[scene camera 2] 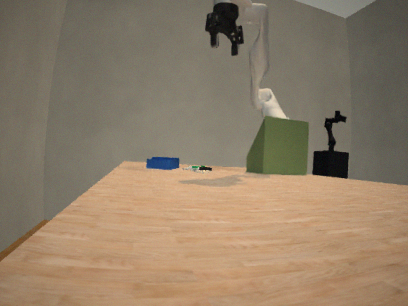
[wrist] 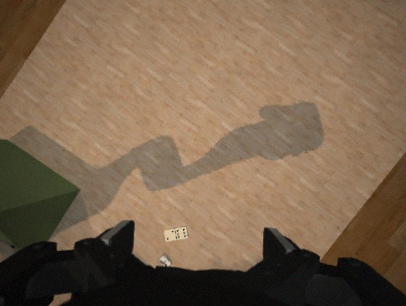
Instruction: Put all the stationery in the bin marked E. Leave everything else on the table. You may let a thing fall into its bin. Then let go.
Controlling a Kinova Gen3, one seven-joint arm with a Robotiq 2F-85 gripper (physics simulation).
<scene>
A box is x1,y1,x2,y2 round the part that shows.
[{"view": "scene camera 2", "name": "my gripper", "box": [205,2,243,55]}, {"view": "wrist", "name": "my gripper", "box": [0,220,405,305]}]
</scene>
